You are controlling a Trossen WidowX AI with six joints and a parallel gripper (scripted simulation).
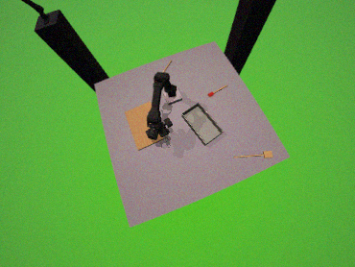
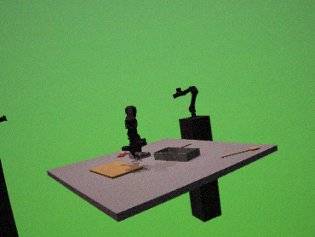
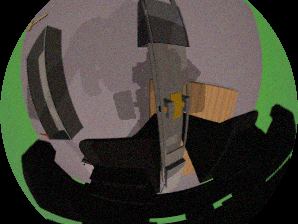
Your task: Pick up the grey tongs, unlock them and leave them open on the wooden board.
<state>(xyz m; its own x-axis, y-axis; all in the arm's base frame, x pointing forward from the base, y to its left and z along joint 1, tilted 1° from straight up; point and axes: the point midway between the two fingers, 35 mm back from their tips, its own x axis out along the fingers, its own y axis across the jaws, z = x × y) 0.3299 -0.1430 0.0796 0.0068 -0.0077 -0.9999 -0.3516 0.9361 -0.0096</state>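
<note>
The yellow lock piece lies 20 mm ahead of my gripper tip, 10 mm to the left of it and 40 mm above it. The rest, counted from my gripper tip: roasting tin (10 mm behind, 320 mm to the left, 50 mm below); wooden board (120 mm behind, 130 mm to the right, 70 mm below).
</note>
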